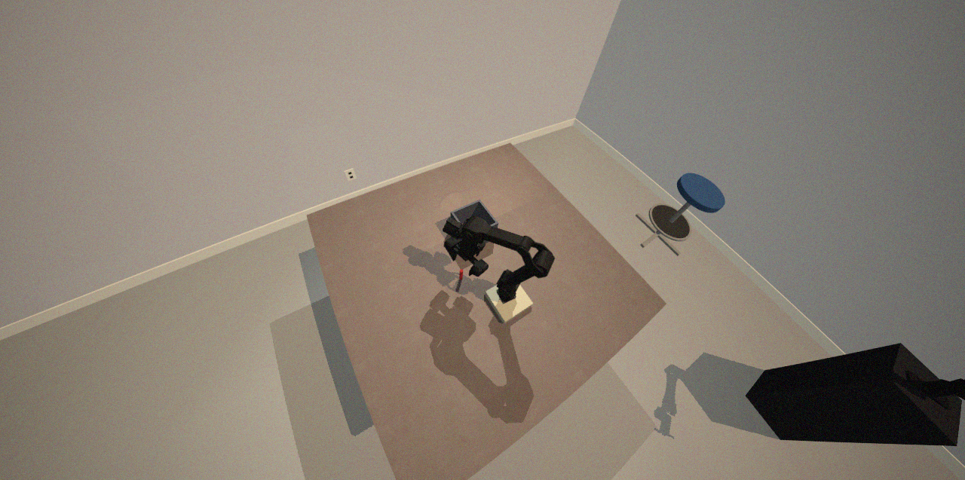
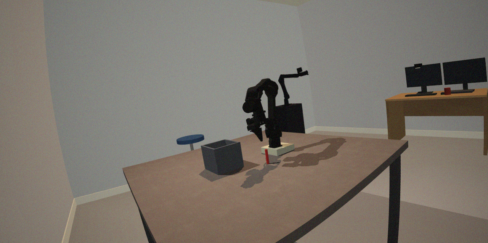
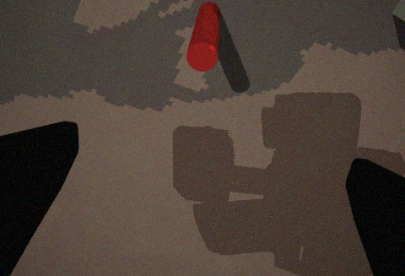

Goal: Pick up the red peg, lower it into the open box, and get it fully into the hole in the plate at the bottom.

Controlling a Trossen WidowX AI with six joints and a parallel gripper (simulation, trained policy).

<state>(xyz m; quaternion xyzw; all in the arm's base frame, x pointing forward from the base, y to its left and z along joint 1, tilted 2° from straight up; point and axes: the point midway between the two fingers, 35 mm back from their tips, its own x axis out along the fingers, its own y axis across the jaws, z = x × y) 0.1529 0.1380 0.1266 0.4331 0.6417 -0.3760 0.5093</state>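
Now: the red peg 100 mm below my gripper tip, 10 mm to the right of it and 10 mm ahead of it. The rest, counted from my gripper tip: plate (200 mm ahead, 150 mm to the right, 90 mm below).
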